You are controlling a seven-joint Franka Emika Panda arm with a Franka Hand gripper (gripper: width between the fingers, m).
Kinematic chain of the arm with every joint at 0, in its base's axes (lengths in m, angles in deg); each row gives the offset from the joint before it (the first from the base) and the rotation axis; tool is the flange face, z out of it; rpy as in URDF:
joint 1: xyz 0 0 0.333 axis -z
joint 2: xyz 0 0 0 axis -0.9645 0.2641 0
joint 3: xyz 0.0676 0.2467 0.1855 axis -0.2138 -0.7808 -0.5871
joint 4: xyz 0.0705 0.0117 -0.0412 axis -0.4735 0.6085 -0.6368
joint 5: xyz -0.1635 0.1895 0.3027 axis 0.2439 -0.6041 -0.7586
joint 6: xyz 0 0 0 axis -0.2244 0.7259 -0.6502
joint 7: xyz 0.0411 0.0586 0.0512 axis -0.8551 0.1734 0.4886
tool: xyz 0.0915 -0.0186 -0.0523 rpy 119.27 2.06 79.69
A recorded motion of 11 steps. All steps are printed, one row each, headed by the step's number.
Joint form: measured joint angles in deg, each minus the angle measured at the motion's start. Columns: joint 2, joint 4, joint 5, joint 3, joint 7, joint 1, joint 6.
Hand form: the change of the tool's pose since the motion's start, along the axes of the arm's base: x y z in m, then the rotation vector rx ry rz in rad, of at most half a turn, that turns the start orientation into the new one. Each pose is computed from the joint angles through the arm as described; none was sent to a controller.
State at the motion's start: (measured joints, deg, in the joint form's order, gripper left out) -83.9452 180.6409 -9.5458 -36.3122 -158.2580 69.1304 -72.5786
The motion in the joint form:
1: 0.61 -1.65 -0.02 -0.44 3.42 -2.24 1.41
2: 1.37 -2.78 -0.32 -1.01 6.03 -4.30 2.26
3: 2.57 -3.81 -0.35 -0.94 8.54 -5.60 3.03
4: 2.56 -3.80 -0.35 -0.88 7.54 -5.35 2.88
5: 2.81 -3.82 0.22 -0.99 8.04 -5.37 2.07
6: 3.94 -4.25 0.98 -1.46 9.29 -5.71 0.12
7: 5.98 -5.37 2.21 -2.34 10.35 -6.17 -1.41
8: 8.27 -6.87 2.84 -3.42 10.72 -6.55 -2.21
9: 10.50 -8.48 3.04 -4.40 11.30 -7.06 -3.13
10: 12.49 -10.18 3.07 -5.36 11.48 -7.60 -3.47
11: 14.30 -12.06 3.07 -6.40 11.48 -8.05 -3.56
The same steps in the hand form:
1: 0.0074 0.0152 0.0075 -0.0046 0.0040 0.1024
2: 0.0133 0.0315 0.0108 -0.0060 0.0101 0.1879
3: 0.0184 0.0390 0.0100 -0.0062 0.0251 0.2513
4: 0.0185 0.0369 0.0101 -0.0067 0.0232 0.2285
5: 0.0206 0.0373 0.0099 -0.0177 0.0135 0.2438
6: 0.0280 0.0421 0.0090 -0.0379 -0.0080 0.2842
7: 0.0389 0.0502 0.0070 -0.0697 -0.0176 0.3341
8: 0.0501 0.0600 0.0048 -0.0931 -0.0175 0.3690
9: 0.0617 0.0711 0.0035 -0.1085 -0.0232 0.4048
10: 0.0720 0.0828 0.0031 -0.1198 -0.0250 0.4322
11: 0.0821 0.0949 0.0047 -0.1302 -0.0290 0.4559

